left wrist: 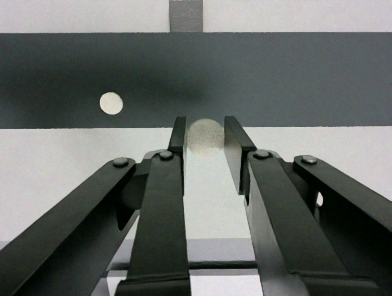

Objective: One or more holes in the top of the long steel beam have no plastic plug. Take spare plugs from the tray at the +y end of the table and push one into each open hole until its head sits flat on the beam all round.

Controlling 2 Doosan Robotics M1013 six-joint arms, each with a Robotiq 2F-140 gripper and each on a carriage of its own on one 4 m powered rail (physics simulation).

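The long steel beam (300, 80) crosses the upper part of the left wrist view as a wide dark grey band. A pale round spot (111, 103) shows in its top, left of my left gripper; I cannot tell whether it is a plug head or an open hole. My left gripper (205, 133) is shut on a plug (205, 142), whose round speckled head shows between the fingertips. The held plug appears at the beam's near edge in this view; its height above the beam cannot be told. My right gripper and the plug tray do not show.
A grey metal piece (186, 16) meets the far edge of the beam at the top of the view. A white surface (75, 175) lies on both sides of the beam. A thin dark bar (222, 265) and a pale grey strip (220, 249) cross low in the view, behind the fingers.
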